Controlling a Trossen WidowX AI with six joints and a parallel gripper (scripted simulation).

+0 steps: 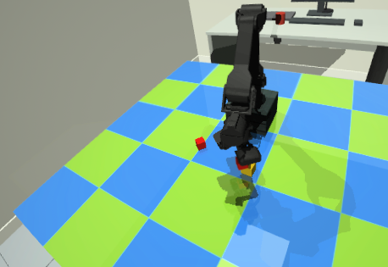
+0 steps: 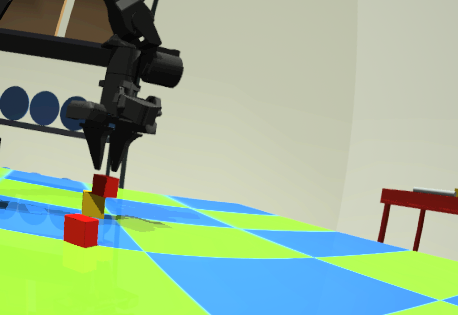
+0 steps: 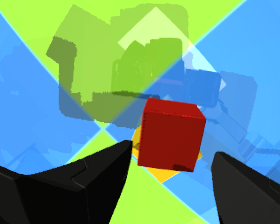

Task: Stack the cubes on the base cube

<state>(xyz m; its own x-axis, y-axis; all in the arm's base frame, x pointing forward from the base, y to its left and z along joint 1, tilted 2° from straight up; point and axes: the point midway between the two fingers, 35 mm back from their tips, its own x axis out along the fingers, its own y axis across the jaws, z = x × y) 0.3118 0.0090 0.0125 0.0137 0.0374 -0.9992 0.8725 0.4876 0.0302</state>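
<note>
Right now my gripper tip is 60 mm above the yellow base cube, 20 mm to the right of it and 10 mm past it.
</note>
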